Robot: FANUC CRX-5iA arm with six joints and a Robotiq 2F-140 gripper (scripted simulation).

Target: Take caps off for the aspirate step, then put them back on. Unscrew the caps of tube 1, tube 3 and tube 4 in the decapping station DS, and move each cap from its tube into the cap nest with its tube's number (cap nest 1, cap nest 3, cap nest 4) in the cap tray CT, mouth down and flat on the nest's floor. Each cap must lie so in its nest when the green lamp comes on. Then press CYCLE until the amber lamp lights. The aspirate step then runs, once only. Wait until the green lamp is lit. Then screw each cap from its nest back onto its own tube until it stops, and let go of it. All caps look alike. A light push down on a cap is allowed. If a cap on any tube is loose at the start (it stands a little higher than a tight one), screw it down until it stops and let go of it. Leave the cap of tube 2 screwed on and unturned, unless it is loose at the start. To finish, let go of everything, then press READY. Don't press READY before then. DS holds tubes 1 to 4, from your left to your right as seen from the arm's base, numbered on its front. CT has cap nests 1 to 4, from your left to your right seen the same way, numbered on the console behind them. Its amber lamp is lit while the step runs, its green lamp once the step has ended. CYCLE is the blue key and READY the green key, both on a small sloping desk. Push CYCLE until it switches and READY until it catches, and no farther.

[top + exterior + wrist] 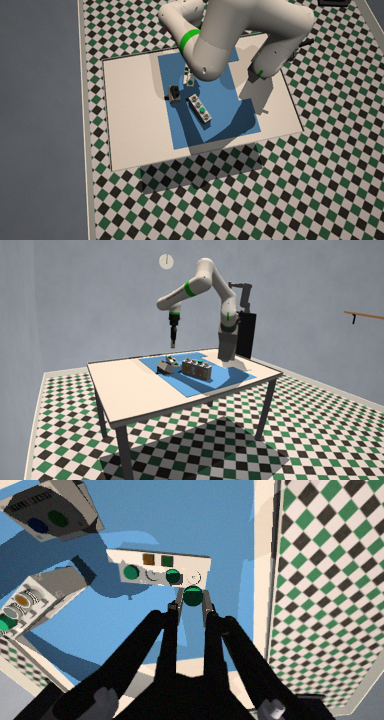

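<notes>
Right now my hand is 100 mm short of the blue cycle key, 290 mm to the right of it and 90 mm above it. Round my hand: table edge 50 mm ahead, 200 mm to the right, 150 mm below; then sloping key desk 120 mm ahead, 270 mm to the left, 100 mm below; then green ready key 110 mm ahead, 250 mm to the left, 90 mm below.
</notes>
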